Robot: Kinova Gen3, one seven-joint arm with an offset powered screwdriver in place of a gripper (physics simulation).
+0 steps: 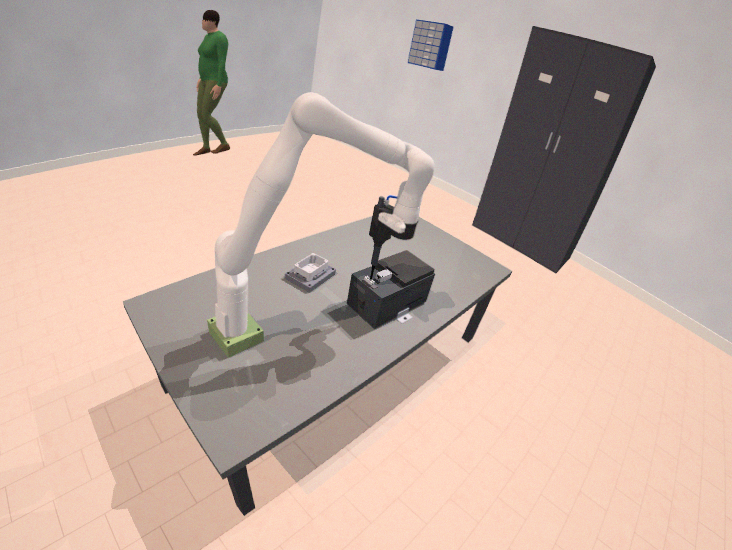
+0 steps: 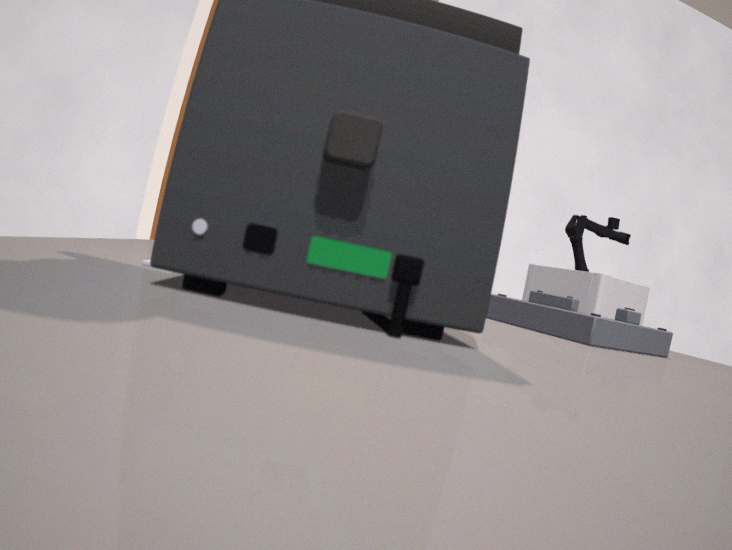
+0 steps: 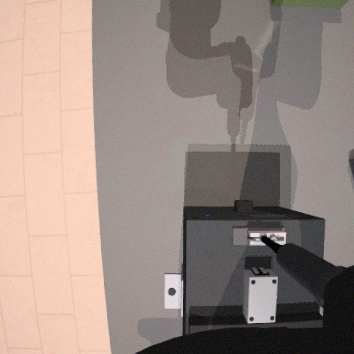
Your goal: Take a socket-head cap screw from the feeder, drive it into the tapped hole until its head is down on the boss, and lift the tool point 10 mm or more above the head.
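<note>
The screw feeder (image 1: 362, 300) (image 2: 266, 147) (image 3: 212, 265) is a dark box on the table. A small silver pick-up block (image 3: 281, 239) sits on its top, with a light grey block (image 3: 260, 300) near it. My screwdriver (image 1: 372, 276) (image 3: 264, 239) points down, its thin black tip over or at the pick-up block; contact is too small to tell. Whether a screw is on the bit cannot be seen. A light grey open housing (image 1: 303, 273) (image 2: 556, 282) sits on a darker grey plate (image 1: 308, 286) (image 2: 627, 344), apart from the feeder. The tapped hole and boss cannot be made out.
The arm's green base (image 1: 237, 343) (image 3: 310, 3) stands on the grey table (image 1: 266, 408). A small white bracket (image 1: 404, 318) (image 3: 172, 303) lies beside the feeder. A person (image 1: 211, 65) in green, a dark cabinet (image 1: 550, 147) and a blue-framed drawer unit (image 1: 427, 44) are beyond the table.
</note>
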